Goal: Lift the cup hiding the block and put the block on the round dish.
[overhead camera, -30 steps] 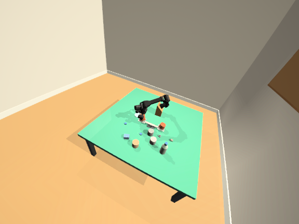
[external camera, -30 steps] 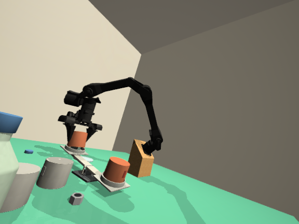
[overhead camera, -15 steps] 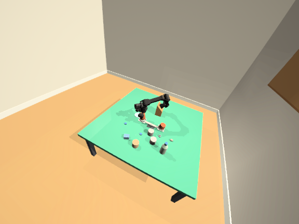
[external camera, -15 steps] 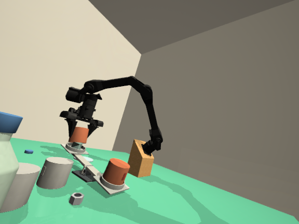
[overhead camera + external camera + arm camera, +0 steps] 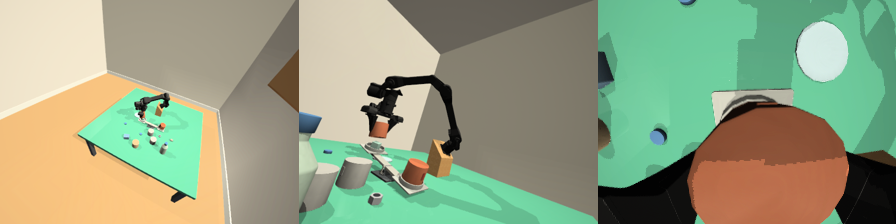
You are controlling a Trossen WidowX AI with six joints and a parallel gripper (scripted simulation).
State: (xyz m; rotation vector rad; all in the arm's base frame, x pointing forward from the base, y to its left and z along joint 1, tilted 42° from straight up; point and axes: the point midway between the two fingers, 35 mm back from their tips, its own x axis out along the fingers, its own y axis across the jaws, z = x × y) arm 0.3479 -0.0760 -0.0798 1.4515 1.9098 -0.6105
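Now: gripper tip 60 mm above the pale green block, 10 mm to the right of it and 10 mm past it. From my gripper tip the other things lie so: balance: 130 mm to the left, 100 mm below, 30 mm behind; then blue block: 290 mm ahead, 120 mm below, 10 mm to the right; then pale round dish: 140 mm below, 110 mm to the right, 110 mm behind.
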